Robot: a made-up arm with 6 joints. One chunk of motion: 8 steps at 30 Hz.
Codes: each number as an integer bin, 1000 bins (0 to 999) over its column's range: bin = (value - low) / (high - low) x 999, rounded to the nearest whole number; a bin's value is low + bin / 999 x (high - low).
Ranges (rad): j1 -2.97..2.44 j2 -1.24..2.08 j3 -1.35..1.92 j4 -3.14..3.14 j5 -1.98..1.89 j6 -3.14..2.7
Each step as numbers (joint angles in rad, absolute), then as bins.
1 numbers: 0.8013 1.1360 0.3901 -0.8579 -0.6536 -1.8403
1 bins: 696 715 532 363 342 222
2 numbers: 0.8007 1.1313 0.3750 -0.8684 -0.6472 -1.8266
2 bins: 696 714 527 361 344 225
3 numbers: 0.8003 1.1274 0.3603 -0.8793 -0.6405 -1.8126
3 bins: 696 712 523 360 346 227
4 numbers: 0.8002 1.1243 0.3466 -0.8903 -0.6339 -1.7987
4 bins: 696 711 518 358 347 229
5 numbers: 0.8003 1.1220 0.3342 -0.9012 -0.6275 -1.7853
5 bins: 696 711 515 356 349 232
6 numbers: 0.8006 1.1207 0.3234 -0.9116 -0.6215 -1.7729
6 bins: 696 710 511 354 351 234
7 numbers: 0.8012 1.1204 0.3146 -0.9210 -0.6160 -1.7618
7 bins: 696 710 509 353 352 236
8 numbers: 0.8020 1.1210 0.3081 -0.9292 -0.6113 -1.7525
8 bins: 697 710 507 352 353 237
